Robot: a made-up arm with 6 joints. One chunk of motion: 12 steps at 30 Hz.
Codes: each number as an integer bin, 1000 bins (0 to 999) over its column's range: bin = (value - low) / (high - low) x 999, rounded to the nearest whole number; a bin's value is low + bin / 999 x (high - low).
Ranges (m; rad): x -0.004..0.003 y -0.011..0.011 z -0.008..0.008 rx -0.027..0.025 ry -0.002..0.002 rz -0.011..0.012
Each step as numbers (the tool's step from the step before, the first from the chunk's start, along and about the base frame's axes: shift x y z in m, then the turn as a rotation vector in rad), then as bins.
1 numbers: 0.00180 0.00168 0.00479 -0.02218 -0.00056 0.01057
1 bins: 828 576 799 93 360 937
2 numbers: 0.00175 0.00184 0.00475 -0.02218 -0.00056 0.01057
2 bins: 821 583 796 93 360 937
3 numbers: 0.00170 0.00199 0.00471 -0.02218 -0.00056 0.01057
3 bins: 813 590 794 93 360 937
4 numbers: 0.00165 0.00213 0.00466 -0.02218 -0.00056 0.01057
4 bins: 806 596 790 93 360 937
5 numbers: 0.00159 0.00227 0.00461 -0.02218 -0.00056 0.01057
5 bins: 798 603 787 93 360 937
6 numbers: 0.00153 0.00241 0.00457 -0.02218 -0.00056 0.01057
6 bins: 789 609 785 93 360 937
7 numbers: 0.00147 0.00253 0.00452 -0.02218 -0.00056 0.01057
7 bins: 781 614 782 93 360 937
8 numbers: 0.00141 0.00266 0.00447 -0.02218 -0.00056 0.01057
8 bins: 772 620 779 93 360 937
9 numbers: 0.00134 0.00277 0.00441 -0.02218 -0.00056 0.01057
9 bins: 762 625 775 93 360 937
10 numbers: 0.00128 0.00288 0.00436 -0.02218 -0.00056 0.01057
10 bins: 754 630 772 93 360 937
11 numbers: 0.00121 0.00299 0.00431 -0.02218 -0.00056 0.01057
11 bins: 744 635 769 93 360 937
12 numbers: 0.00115 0.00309 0.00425 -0.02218 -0.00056 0.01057
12 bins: 735 640 765 93 360 937
